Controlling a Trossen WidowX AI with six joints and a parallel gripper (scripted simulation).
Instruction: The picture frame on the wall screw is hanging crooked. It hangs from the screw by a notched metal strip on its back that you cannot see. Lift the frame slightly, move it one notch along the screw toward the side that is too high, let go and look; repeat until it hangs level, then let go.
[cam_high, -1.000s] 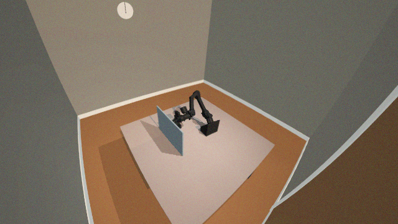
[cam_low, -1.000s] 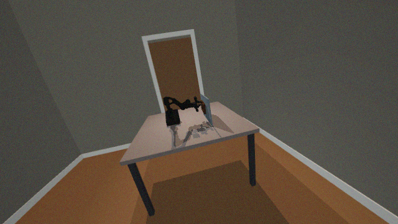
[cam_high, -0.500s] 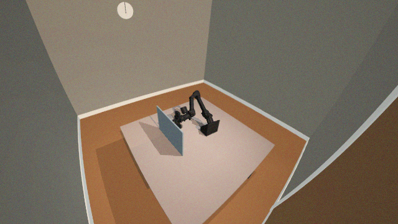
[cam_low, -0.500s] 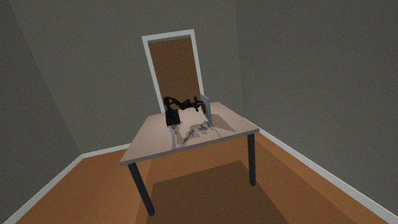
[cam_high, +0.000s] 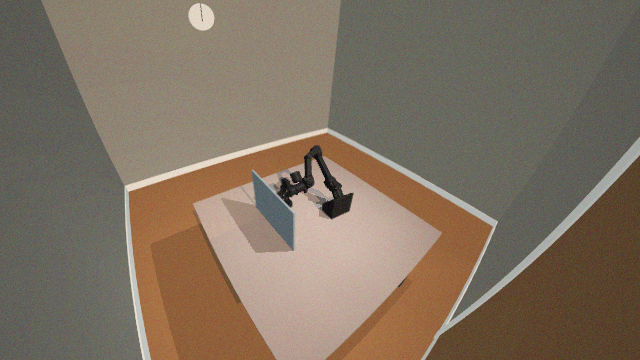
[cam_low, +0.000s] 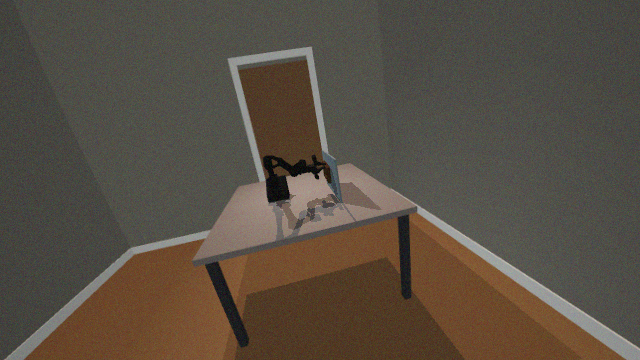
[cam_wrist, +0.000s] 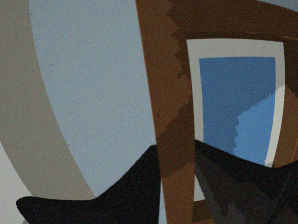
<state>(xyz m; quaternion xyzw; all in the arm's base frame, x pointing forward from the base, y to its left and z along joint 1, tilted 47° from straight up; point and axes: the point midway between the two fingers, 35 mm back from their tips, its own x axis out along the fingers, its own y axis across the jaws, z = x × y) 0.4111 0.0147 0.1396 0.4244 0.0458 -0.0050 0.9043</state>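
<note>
Right now the picture frame is 50 mm below my gripper tip and 10 mm to the left of it. From my gripper tip the other things lie so: wall panel (70 mm below, 20 mm ahead).
</note>
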